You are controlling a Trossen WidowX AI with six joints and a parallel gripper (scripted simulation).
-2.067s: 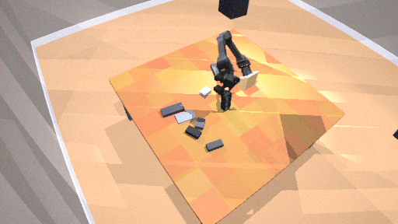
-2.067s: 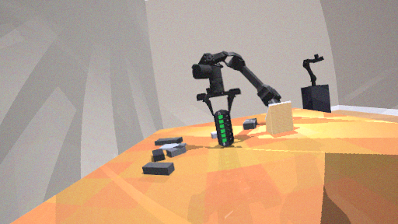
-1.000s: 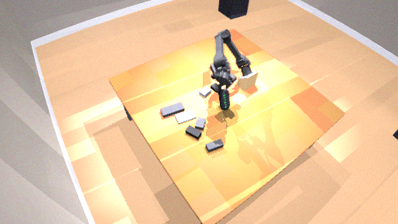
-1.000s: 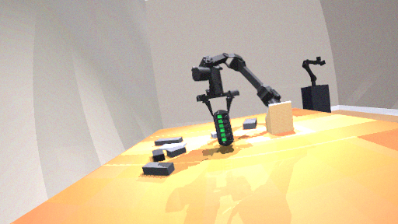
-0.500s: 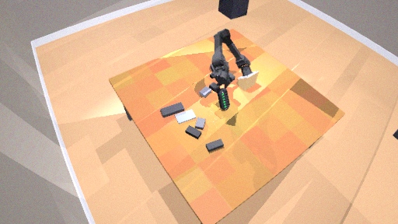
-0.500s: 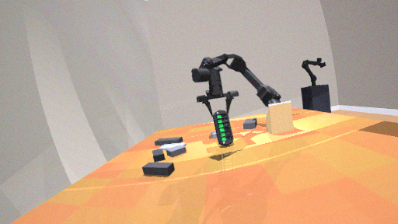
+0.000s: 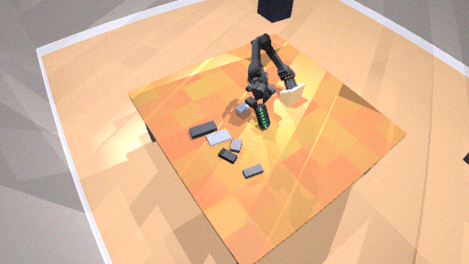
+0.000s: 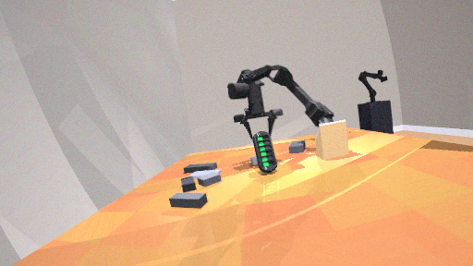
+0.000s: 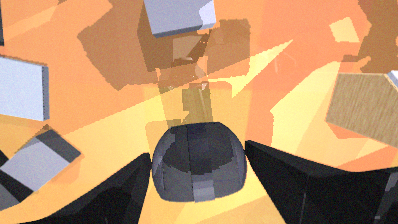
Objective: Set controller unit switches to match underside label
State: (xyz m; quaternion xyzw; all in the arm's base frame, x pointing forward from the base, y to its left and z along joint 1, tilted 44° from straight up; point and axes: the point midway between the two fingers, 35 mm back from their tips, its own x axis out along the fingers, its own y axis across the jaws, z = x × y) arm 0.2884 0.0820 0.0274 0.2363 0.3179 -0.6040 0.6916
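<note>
The pale grey block is 20 mm ahead of my gripper tip, 130 mm to the right of it and 110 mm below it. Round my gripper tip: pale plate 260 mm ahead, 20 mm to the right, 120 mm below.
</note>
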